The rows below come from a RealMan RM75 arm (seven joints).
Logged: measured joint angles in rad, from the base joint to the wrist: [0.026, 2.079, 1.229, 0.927, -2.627, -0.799, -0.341]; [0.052, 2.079, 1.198, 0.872, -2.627, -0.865, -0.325]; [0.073, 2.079, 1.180, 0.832, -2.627, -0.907, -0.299]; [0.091, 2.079, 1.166, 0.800, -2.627, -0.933, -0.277]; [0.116, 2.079, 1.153, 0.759, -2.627, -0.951, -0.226]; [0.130, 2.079, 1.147, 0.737, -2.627, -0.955, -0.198]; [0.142, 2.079, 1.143, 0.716, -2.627, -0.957, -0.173]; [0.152, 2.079, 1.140, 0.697, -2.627, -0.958, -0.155]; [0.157, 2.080, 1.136, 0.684, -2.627, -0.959, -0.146]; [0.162, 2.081, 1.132, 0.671, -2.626, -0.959, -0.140]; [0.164, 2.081, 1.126, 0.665, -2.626, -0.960, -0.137]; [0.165, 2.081, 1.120, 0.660, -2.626, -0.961, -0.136]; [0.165, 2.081, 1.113, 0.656, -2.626, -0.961, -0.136]
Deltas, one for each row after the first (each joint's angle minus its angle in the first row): [0.026, 0.000, -0.031, -0.055, 0.000, -0.066, 0.016]; [0.047, 0.000, -0.049, -0.095, 0.000, -0.108, 0.042]; [0.065, 0.000, -0.063, -0.127, 0.000, -0.134, 0.064]; [0.090, 0.000, -0.076, -0.168, 0.000, -0.152, 0.115]; [0.104, 0.000, -0.082, -0.190, 0.000, -0.156, 0.143]; [0.116, 0.000, -0.086, -0.211, 0.000, -0.158, 0.168]; [0.126, 0.000, -0.089, -0.230, 0.000, -0.159, 0.186]; [0.131, 0.001, -0.093, -0.243, 0.000, -0.160, 0.195]; [0.136, 0.002, -0.097, -0.256, 0.001, -0.160, 0.201]; [0.138, 0.002, -0.103, -0.262, 0.001, -0.161, 0.204]; [0.139, 0.002, -0.109, -0.267, 0.001, -0.162, 0.205]; [0.139, 0.002, -0.116, -0.271, 0.001, -0.162, 0.205]
